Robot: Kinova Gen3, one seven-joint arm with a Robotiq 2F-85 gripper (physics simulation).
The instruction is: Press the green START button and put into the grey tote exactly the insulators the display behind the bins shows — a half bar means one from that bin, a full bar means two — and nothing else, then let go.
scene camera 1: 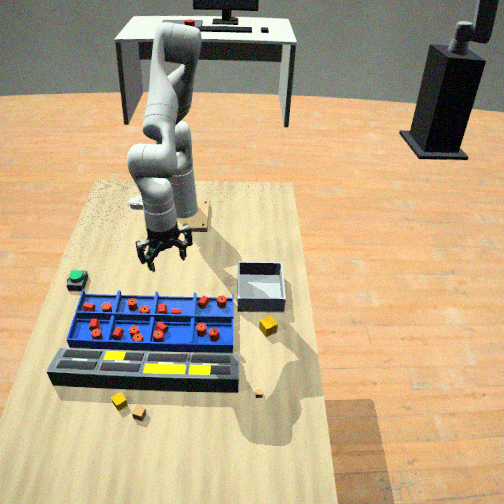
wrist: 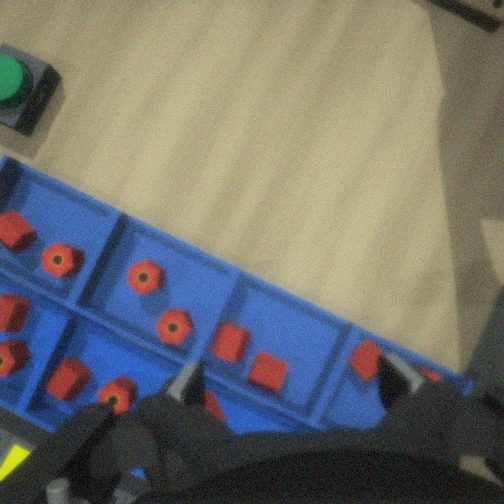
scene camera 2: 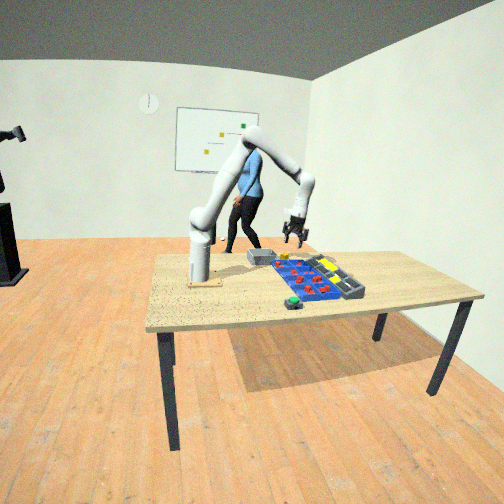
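My gripper (scene camera 1: 164,251) hangs open and empty above the table, just behind the blue bin tray (scene camera 1: 152,320), high over its middle; in the wrist view its fingertips (wrist: 290,385) frame the tray's back row. The tray holds red insulators (scene camera 1: 132,303) in each of its compartments. The green START button (scene camera 1: 76,278) sits to the tray's left; it also shows in the wrist view (wrist: 11,80). The grey tote (scene camera 1: 261,286) stands empty right of the tray. The display (scene camera 1: 144,369) in front of the tray shows a half bar (scene camera 1: 114,355) in one row, and a full bar (scene camera 1: 164,369) and half bar (scene camera 1: 200,370) in the other.
Small yellow cubes (scene camera 1: 268,325) (scene camera 1: 119,399) and tan cubes (scene camera 1: 139,412) (scene camera 1: 259,393) lie loose on the table. The arm's base (scene camera 1: 192,220) stands behind the tray. A person (scene camera 2: 247,197) walks behind the table. A desk (scene camera 1: 205,37) and a black pedestal (scene camera 1: 445,105) stand on the floor.
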